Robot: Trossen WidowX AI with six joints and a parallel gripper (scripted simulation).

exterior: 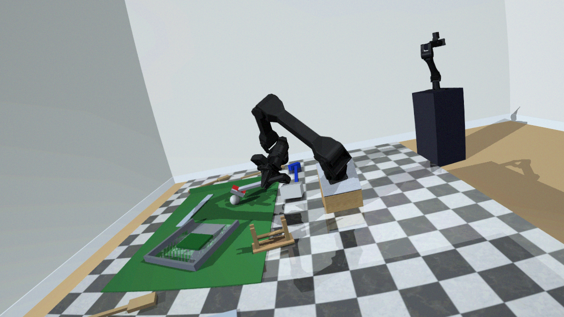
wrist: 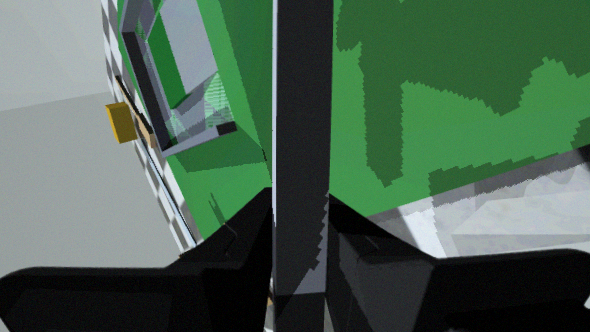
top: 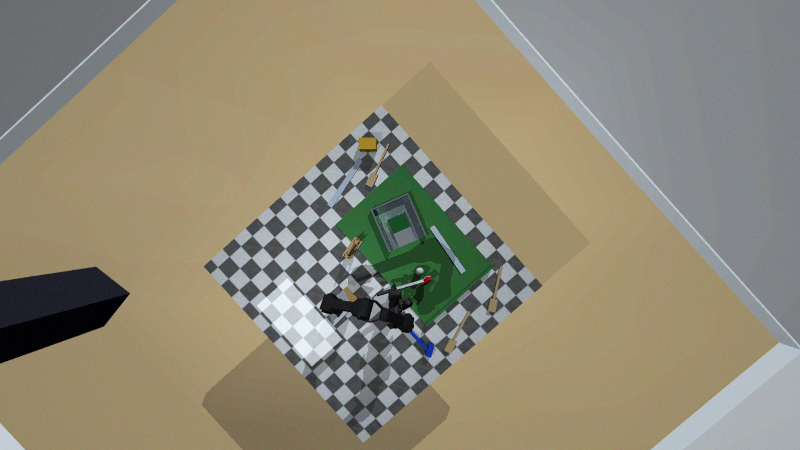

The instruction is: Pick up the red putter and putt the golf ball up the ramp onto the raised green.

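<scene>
Right now the white block is 11 cm behind my gripper tip, 2 cm to the right of it and 5 cm below it. Round my gripper tip: white golf ball: 13 cm ahead, 7 cm to the right, 5 cm below; then green mat: 22 cm ahead, 4 cm to the left, 7 cm below; then blue putter: 16 cm behind, 27 cm to the right, 6 cm below.
</scene>
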